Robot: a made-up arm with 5 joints.
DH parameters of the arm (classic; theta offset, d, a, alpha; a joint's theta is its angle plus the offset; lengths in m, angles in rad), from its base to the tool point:
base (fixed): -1.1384 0 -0.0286 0
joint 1: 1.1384 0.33 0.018 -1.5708
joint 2: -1.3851 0 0.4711 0
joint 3: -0.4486 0 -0.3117 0
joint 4: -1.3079 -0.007 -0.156 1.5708
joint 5: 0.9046 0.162 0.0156 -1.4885
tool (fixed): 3.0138 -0.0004 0 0
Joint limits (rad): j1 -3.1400..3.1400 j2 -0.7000..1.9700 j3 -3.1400..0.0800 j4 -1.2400..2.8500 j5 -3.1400..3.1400
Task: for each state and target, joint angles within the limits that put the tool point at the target. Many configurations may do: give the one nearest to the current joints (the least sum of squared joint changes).
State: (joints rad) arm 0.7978 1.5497 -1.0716 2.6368 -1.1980
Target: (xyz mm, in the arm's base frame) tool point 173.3 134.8 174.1
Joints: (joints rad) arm 0.5878 1.5446 -0.7397 2.5286 -1.2180
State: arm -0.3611 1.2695 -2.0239 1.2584 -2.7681
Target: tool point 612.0 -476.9 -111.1
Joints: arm -0.6512 1.4553 -2.1108 1.1473 -2.7796
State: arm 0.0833 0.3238 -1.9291 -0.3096 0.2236
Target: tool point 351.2 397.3 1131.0
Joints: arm 0.7830 0.1907 -1.9993 -0.3373 0.2348
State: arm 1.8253 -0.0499 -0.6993 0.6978 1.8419
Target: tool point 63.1 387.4 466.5
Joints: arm 1.3680 -0.3519 -0.4379 0.8614 1.8515
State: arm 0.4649 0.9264 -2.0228 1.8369 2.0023
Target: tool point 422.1 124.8 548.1
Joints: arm 0.2306 0.2134 -1.5527 2.4423 2.0041
